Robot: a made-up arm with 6 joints. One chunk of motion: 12 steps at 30 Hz.
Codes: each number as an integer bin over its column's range. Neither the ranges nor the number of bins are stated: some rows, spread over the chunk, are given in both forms.
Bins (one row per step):
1: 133 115 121 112 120 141
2: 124 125 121 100 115 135
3: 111 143 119 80 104 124
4: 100 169 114 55 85 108
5: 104 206 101 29 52 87
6: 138 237 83 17 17 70
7: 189 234 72 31 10 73
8: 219 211 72 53 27 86
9: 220 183 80 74 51 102
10: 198 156 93 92 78 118
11: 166 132 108 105 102 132
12: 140 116 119 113 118 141
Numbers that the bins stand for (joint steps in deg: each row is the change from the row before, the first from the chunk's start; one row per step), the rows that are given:
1: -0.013 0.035 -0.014 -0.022 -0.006 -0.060
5: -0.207 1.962 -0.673 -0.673 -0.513 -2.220
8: 0.560 2.068 -1.628 -0.484 -0.699 -2.260
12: 0.033 0.056 -0.080 -0.014 -0.021 -0.060
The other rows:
2: -0.073 0.247 -0.014 -0.116 -0.043 -0.300
3: -0.160 0.628 -0.080 -0.273 -0.125 -0.740
4: -0.233 1.179 -0.245 -0.469 -0.267 -1.380
6: 0.020 2.619 -1.266 -0.767 -0.773 -2.900
7: 0.360 2.555 -1.628 -0.657 -0.825 -2.780
9: 0.567 1.475 -1.365 -0.320 -0.520 -1.620
10: 0.420 0.904 -0.936 -0.178 -0.319 -0.980
11: 0.207 0.395 -0.442 -0.076 -0.140 -0.420

